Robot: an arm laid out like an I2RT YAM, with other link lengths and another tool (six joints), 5 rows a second.
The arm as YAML. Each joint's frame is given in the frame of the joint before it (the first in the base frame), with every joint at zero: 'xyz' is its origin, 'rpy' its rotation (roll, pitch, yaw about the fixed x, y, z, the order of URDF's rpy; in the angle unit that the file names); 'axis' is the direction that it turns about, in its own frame. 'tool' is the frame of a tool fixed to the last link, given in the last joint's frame.
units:
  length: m
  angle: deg
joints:
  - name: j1
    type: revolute
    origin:
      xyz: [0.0, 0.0, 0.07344]
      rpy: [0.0, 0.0, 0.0]
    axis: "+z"
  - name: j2
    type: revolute
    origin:
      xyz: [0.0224, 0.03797, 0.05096]
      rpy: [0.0, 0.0, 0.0]
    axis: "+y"
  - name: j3
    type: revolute
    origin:
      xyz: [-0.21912, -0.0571, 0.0]
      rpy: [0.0, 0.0, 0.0]
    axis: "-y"
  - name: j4
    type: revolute
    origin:
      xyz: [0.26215, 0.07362, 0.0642]
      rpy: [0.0, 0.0, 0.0]
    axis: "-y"
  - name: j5
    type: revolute
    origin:
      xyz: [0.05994, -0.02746, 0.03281]
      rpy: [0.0, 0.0, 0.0]
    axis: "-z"
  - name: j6
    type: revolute
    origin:
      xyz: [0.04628, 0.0, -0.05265]
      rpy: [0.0, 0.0, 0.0]
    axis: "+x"
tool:
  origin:
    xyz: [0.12, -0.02, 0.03]
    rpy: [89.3, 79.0, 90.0]
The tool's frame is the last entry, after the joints.
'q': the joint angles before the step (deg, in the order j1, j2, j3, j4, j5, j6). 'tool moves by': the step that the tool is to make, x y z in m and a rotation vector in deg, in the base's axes. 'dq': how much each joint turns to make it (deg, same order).
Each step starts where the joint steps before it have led.
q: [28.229 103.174 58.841 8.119 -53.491 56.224]
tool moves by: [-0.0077 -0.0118 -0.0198 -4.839 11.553 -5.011]
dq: [0.021 0.308 1.274 -8.151 3.094 6.714]
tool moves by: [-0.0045 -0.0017 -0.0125 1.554 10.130 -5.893]
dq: [-0.022 0.725 -2.012 4.807 0.187 13.329]
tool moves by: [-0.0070 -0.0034 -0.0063 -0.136 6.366 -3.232]
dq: [0.068 -0.438 -1.174 0.243 0.548 6.766]
